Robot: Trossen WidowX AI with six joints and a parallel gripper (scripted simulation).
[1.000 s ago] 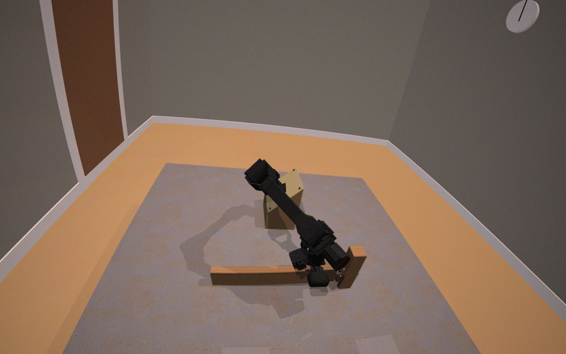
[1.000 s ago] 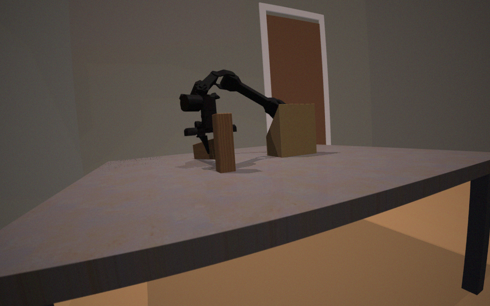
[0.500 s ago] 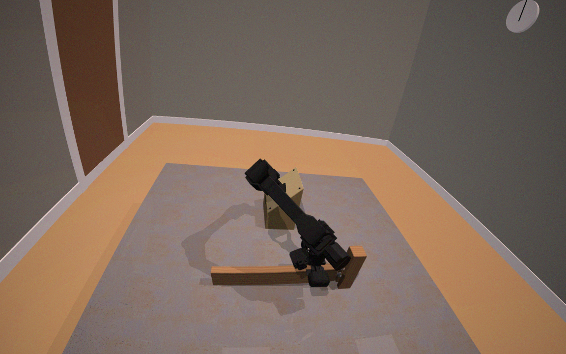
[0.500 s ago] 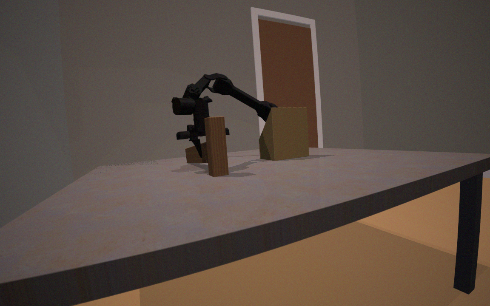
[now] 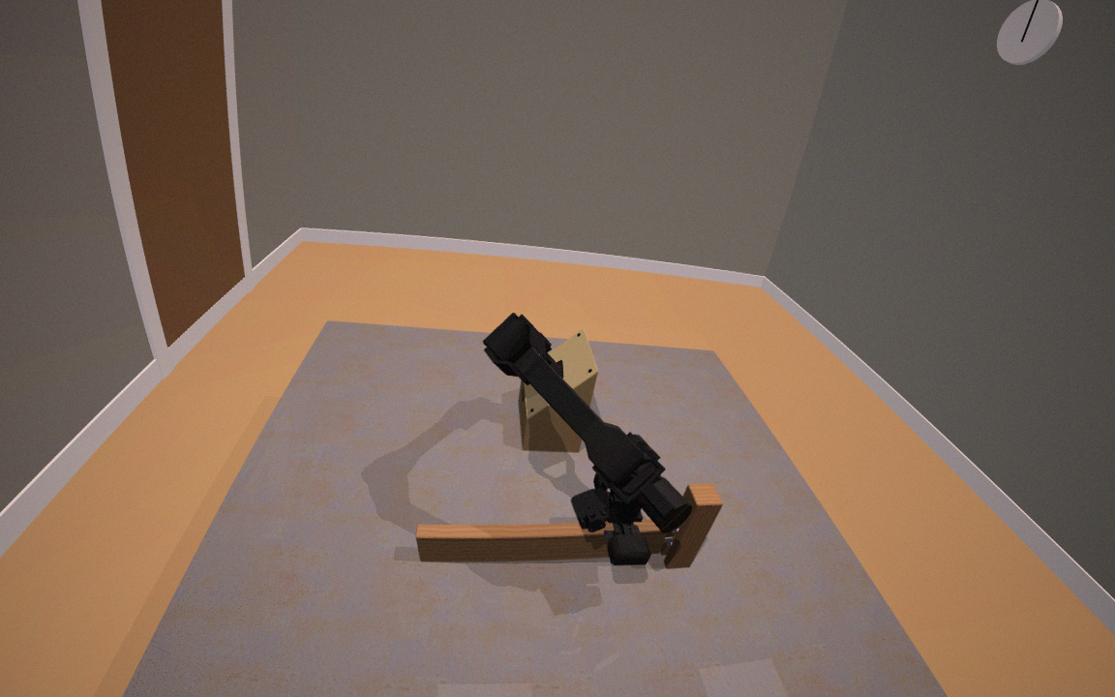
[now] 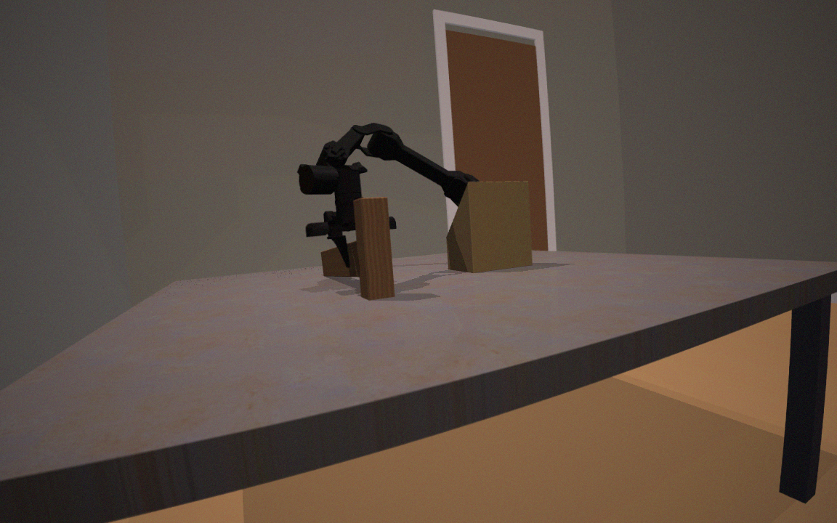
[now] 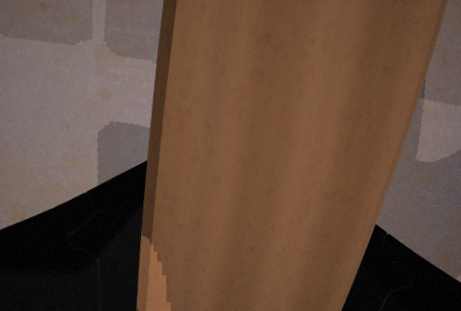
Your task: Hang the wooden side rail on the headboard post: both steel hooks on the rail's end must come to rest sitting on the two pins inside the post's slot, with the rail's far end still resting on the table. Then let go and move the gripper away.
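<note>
The headboard post lies 14 cm to the left of my gripper tip, 4 cm above it and 1 cm behind it.
</note>
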